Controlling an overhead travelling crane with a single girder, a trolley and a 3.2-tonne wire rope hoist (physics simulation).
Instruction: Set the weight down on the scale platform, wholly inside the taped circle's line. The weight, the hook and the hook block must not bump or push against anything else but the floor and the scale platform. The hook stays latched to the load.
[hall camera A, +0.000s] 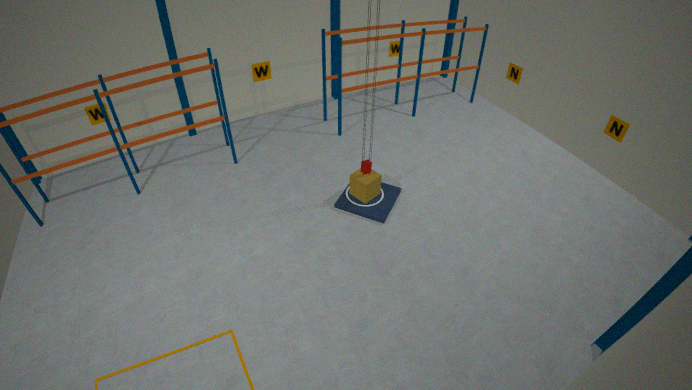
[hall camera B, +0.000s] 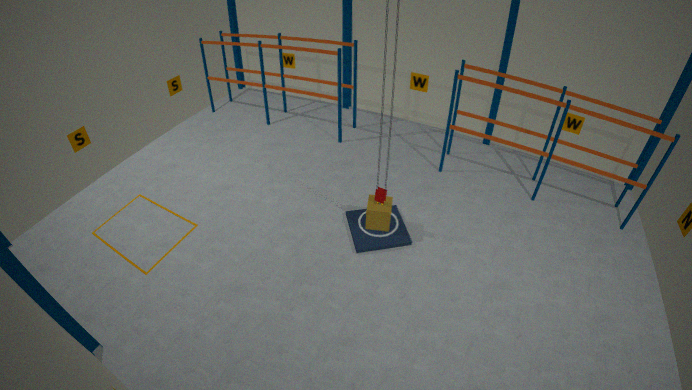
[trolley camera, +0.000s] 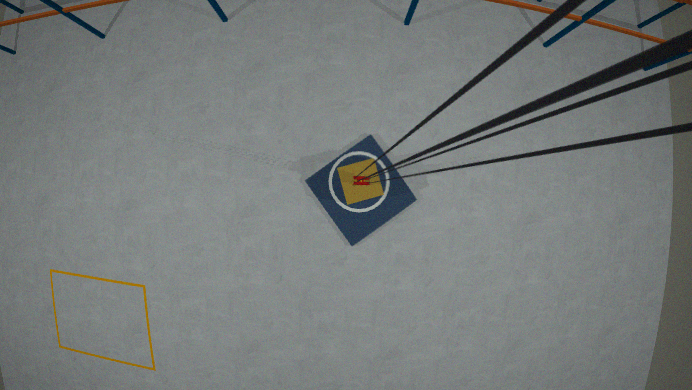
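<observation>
The ochre cube-shaped weight (hall camera A: 365, 187) (hall camera B: 378, 216) (trolley camera: 352, 195) is upright and appears to rest on the dark blue scale platform (hall camera A: 382, 212) (hall camera B: 382, 243) (trolley camera: 352, 230). In the trolley view its outline lies inside the white taped circle (hall camera A: 365, 205) (hall camera B: 378, 236) (trolley camera: 359, 211), with a blue band showing all round. The red hook block (hall camera A: 366, 166) (hall camera B: 381, 195) (trolley camera: 361, 180) is directly above the weight's top. My hook (hall camera A: 365, 174) (hall camera B: 380, 202) is small and mostly hidden under the block; it appears shut on the weight. The weight's underside is hidden.
Orange and blue racks (hall camera A: 340, 112) (hall camera A: 227, 130) (hall camera B: 340, 117) (hall camera B: 445, 145) stand along the W wall, away from the platform. A yellow marked rectangle (hall camera A: 165, 355) (hall camera B: 120, 253) (trolley camera: 97, 278) lies on the floor. Blue columns (hall camera A: 335, 50) (hall camera B: 347, 50) stand at the walls.
</observation>
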